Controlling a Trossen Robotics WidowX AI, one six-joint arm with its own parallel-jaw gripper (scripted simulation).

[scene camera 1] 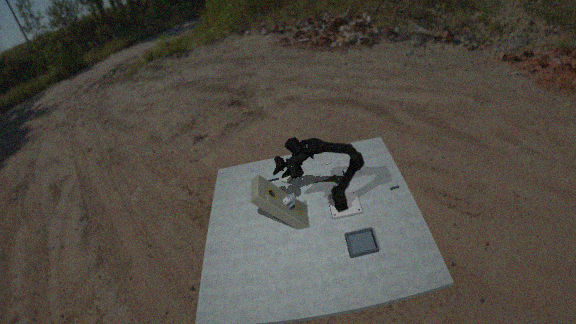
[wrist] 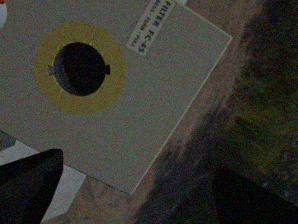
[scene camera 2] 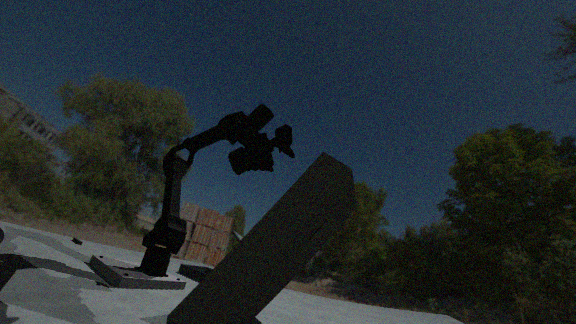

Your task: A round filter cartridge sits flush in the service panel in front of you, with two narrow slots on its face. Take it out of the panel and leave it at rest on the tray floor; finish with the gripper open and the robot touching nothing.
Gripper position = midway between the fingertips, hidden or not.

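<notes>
Service panel (scene camera 2: 293,230) and (scene camera 1: 264,194). My gripper (scene camera 2: 283,163) and (wrist: 140,169): open, holding nothing.
</notes>
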